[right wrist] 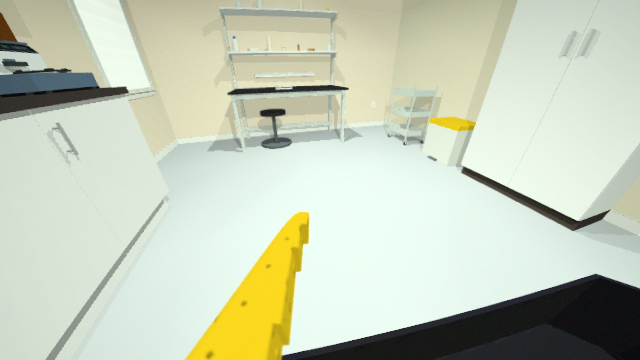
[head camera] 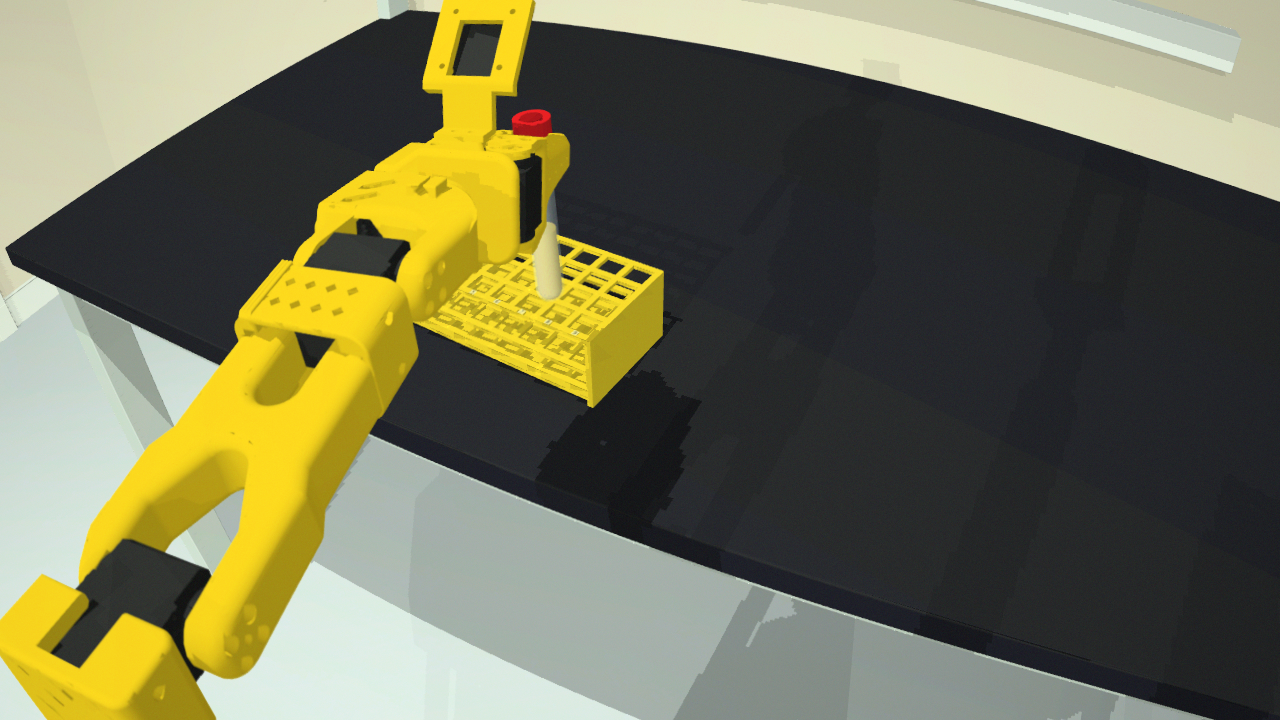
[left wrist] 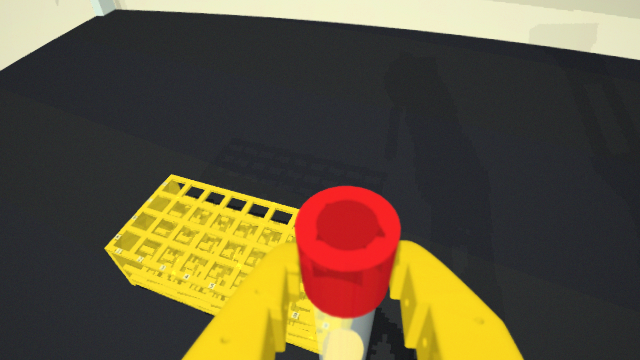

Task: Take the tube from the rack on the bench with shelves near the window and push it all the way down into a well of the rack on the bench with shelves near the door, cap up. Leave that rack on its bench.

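Frame: origin at the left arm's base, x ahead, y left, z up, level; centimetres.
Seen in the pictures: left hand, its tool point: (head camera: 515,139) (left wrist: 300,264); right hand, its tool point: (right wrist: 308,223).
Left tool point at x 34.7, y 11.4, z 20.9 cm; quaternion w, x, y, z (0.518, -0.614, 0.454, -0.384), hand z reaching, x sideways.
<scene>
Offsets run from my left tool point to a thing's top centre. "spot": to the spot under its first point. Level surfaces: height alone.
The tube {dz +1.3, dx +0.5, dy -1.0 cm} (head camera: 547,268) with a red cap {spot: dz +1.2, dx -0.3, dy -1.3 cm} (head camera: 531,124) (left wrist: 347,275) is held cap up, slightly tilted. My left gripper (head camera: 553,183) (left wrist: 347,260) is shut on the tube just under the cap. The tube's whole rounded lower end shows in front of the top grid of the yellow rack {dz -16.5, dx +9.9, dy +9.5 cm} (head camera: 628,335) (left wrist: 149,201), outside any well; its exact height over the grid is hard to tell. The rack stands upright on the black bench top {dz -22.2 cm} (head camera: 895,358) (left wrist: 300,100), and my left arm covers its left part in the head view. My right gripper (right wrist: 300,225) shows one notched jaw and is fully open.
In the right wrist view, another bench {dz -24.1 cm} (right wrist: 315,90) with shelves stands far off, a stool (right wrist: 276,143) before it. A wire cart (right wrist: 415,93), a yellow-lidded bin (right wrist: 440,145) and a tall cabinet (right wrist: 525,125) stand at the right, a low cabinet (right wrist: 95,180) at the left.
</scene>
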